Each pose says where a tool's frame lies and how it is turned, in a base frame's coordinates. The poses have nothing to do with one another.
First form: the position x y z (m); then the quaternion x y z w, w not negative.
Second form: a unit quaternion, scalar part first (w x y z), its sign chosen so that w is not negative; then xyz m. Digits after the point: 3 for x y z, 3 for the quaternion.
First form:
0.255 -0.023 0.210 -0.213 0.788 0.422 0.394
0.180 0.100 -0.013 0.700 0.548 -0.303 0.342
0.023 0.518 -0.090 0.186 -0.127 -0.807 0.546
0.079 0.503 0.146 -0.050 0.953 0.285 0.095
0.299 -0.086 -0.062 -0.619 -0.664 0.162 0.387
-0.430 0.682 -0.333 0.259 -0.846 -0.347 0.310
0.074 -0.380 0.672 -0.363 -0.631 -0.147 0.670
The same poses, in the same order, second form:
0.394 -0.213 0.788 0.422 0.255 -0.023 0.210
0.342 0.700 0.548 -0.303 0.180 0.100 -0.013
0.546 0.186 -0.127 -0.807 0.023 0.518 -0.090
0.095 -0.050 0.953 0.285 0.079 0.503 0.146
0.387 -0.619 -0.664 0.162 0.299 -0.086 -0.062
0.310 0.259 -0.846 -0.347 -0.430 0.682 -0.333
0.670 -0.363 -0.631 -0.147 0.074 -0.380 0.672

